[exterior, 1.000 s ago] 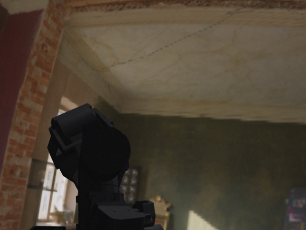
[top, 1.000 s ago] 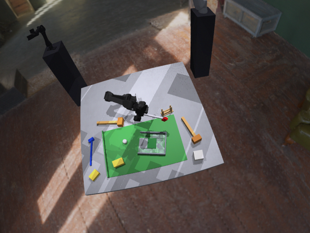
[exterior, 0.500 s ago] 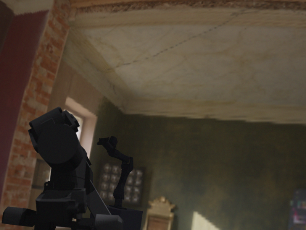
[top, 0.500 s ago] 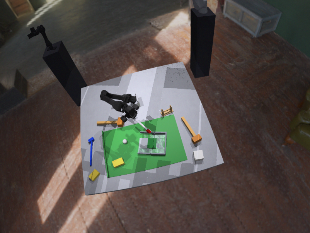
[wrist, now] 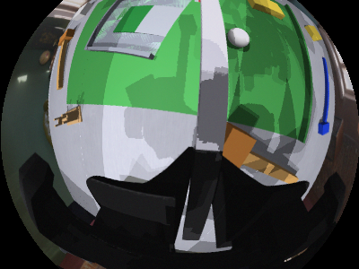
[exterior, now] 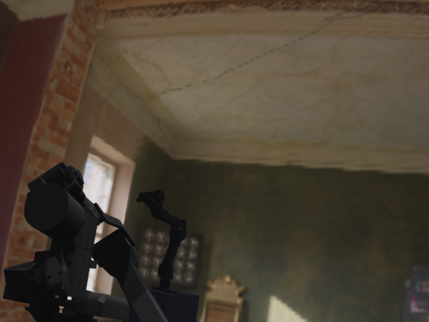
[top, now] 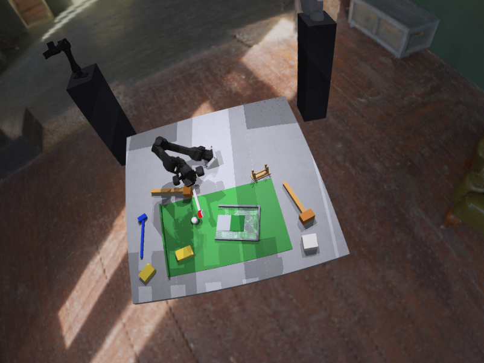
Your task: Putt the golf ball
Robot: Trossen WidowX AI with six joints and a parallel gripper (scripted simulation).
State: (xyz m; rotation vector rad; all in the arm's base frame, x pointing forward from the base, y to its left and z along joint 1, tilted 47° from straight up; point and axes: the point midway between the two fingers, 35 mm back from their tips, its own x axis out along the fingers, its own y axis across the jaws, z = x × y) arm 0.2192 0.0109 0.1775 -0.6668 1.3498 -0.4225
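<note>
Now: the red putter 9 cm ahead of my gripper tip, 1 cm to the left of it and 1 cm above it. Round my gripper tip: small wooden fence (4 cm behind, 41 cm to the left, 11 cm below); white golf ball (18 cm ahead, 5 cm to the right, 12 cm below); blue putter (20 cm ahead, 41 cm to the right, 13 cm below).
</note>
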